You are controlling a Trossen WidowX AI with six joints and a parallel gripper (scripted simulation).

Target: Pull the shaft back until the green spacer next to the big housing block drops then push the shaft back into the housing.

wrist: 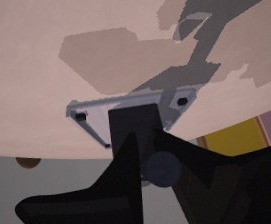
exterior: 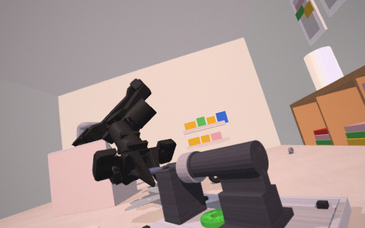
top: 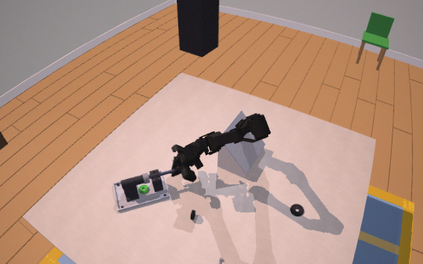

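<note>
Right now the green spacer is 110 mm ahead of my gripper tip, 80 mm to the right of it and 50 mm below it. Also, from my gripper tip: dark ring: 180 mm to the left, 90 mm ahead, 30 mm below; then shaft: 40 mm ahead, 20 mm to the right, 20 mm above.
</note>
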